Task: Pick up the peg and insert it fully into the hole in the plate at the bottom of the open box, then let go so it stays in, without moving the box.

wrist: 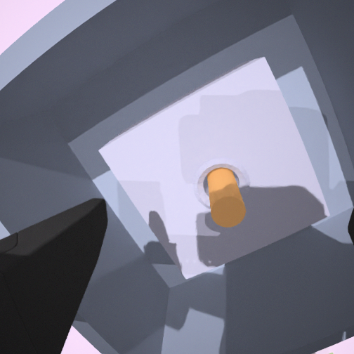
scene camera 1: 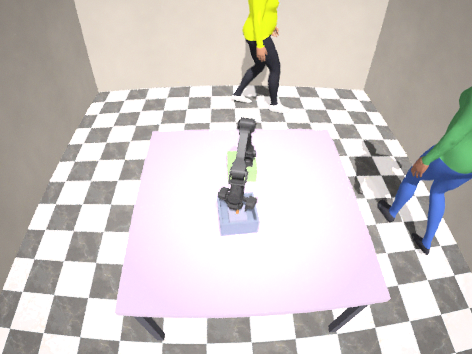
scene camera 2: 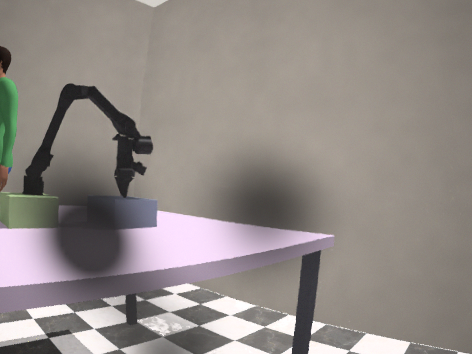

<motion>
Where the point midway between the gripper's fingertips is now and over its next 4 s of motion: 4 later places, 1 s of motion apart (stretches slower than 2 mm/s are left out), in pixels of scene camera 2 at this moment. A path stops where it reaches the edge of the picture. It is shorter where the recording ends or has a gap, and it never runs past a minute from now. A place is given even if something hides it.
My gripper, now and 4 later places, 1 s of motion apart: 123, 196; 123, 195; 123, 199; 121, 196; 125, 168
</motion>
